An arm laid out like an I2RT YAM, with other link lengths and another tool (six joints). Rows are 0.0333 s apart.
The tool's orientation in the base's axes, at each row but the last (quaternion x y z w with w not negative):
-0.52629, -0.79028, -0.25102, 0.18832
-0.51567, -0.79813, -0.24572, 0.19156
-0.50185, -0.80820, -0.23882, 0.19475
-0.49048, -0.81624, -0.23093, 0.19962
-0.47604, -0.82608, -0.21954, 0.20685
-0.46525, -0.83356, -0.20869, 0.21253
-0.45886, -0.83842, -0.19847, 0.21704
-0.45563, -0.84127, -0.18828, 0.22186
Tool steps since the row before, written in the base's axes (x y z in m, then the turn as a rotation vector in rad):
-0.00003, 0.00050, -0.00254, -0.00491, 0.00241, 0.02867
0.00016, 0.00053, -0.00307, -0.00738, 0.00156, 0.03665
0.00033, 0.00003, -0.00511, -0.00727, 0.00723, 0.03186
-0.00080, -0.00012, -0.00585, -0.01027, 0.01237, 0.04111
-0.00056, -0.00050, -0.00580, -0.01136, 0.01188, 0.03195
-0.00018, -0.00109, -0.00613, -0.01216, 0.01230, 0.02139
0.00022, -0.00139, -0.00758, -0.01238, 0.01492, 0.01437
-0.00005, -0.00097, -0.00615, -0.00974, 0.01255, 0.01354
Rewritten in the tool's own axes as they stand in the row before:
-0.00105, -0.00037, 0.00234, 0.01973, 0.00191, -0.02143
-0.00139, -0.00027, 0.00278, 0.02455, 0.00091, -0.02823
-0.00295, -0.00066, 0.00413, 0.02592, 0.00226, -0.02106
-0.00297, -0.00182, 0.00477, 0.03598, 0.00338, -0.02534
-0.00328, -0.00168, 0.00454, 0.03110, 0.00068, -0.01798
-0.00403, -0.00160, 0.00448, 0.02598, -0.00139, -0.00894
-0.00520, -0.00152, 0.00549, 0.02404, -0.00121, -0.00170
-0.00399, -0.00125, 0.00462, 0.02069, -0.00028, -0.00277

